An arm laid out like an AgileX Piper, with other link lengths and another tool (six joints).
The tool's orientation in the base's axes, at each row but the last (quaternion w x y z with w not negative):
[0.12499, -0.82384, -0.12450, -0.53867]
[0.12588, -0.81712, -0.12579, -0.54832]
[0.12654, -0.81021, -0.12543, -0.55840]
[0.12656, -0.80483, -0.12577, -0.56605]
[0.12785, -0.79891, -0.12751, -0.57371]
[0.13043, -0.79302, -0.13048, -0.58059]
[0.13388, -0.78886, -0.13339, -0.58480]
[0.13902, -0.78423, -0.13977, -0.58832]
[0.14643, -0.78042, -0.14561, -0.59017]
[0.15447, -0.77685, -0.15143, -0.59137]
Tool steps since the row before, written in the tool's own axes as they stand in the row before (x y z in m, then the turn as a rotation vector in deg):
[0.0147, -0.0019, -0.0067, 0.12, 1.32, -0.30]
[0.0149, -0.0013, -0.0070, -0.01, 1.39, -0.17]
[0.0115, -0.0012, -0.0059, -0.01, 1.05, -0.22]
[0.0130, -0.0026, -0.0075, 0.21, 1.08, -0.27]
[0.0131, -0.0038, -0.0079, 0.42, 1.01, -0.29]
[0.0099, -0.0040, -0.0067, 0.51, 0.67, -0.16]
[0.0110, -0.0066, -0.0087, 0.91, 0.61, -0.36]
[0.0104, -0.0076, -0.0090, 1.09, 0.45, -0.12]
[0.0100, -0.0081, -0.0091, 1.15, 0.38, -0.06]
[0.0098, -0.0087, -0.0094, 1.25, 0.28, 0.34]
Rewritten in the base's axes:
[-0.0007, 0.0005, 0.0162, 0.24, -1.33, 0.13]
[-0.0010, -0.0002, 0.0165, 0.33, -1.36, -0.04]
[-0.0016, -0.0002, 0.0129, 0.17, -1.06, 0.00]
[-0.0032, 0.0006, 0.0149, 0.20, -1.09, 0.22]
[-0.0043, 0.0015, 0.0151, 0.23, -1.02, 0.43]
[-0.0045, 0.0019, 0.0116, 0.25, -0.65, 0.50]
[-0.0071, 0.0035, 0.0133, 0.16, -0.65, 0.94]
[-0.0081, 0.0041, 0.0128, 0.36, -0.40, 1.06]
[-0.0086, 0.0043, 0.0125, 0.40, -0.31, 1.10]
[-0.0093, 0.0045, 0.0124, 0.73, -0.05, 1.10]

